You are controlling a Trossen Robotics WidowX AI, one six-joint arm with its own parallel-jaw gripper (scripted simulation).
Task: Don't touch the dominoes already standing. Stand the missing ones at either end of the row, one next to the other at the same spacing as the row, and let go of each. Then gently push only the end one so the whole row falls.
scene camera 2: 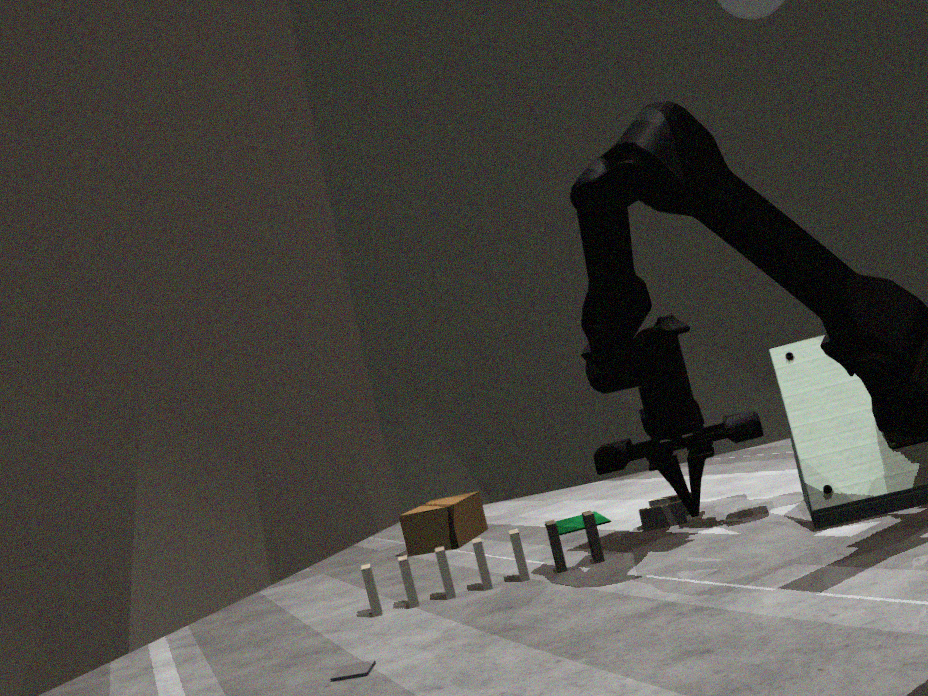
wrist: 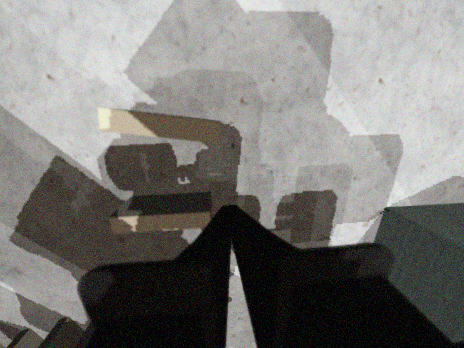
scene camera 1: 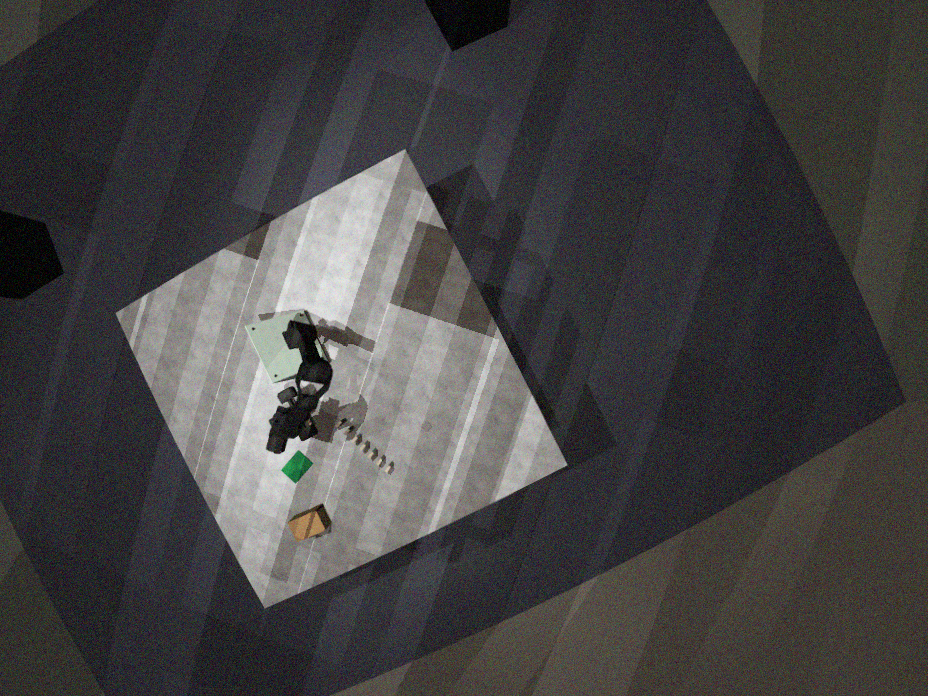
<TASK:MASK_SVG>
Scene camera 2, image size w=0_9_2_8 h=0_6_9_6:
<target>my gripper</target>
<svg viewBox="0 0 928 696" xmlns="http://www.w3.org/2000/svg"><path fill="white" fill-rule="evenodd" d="M640 386L639 394L643 409L639 410L644 431L651 436L651 440L632 444L630 439L602 445L593 455L597 474L624 470L630 461L646 458L649 461L649 470L658 470L678 494L690 515L697 517L700 512L703 466L706 459L714 456L714 448L711 446L713 441L728 438L736 444L763 436L759 415L750 409L722 416L724 423L703 427L703 415L700 406L693 398L688 375ZM686 447L687 451L690 450L687 461L692 497L681 472L677 454L672 455L673 451Z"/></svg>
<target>cardboard box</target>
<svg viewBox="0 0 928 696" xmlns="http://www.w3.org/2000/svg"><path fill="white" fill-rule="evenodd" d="M480 493L474 492L449 498L434 499L400 515L399 519L408 557L436 552L436 547L444 547L444 550L461 548L488 530Z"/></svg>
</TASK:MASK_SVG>
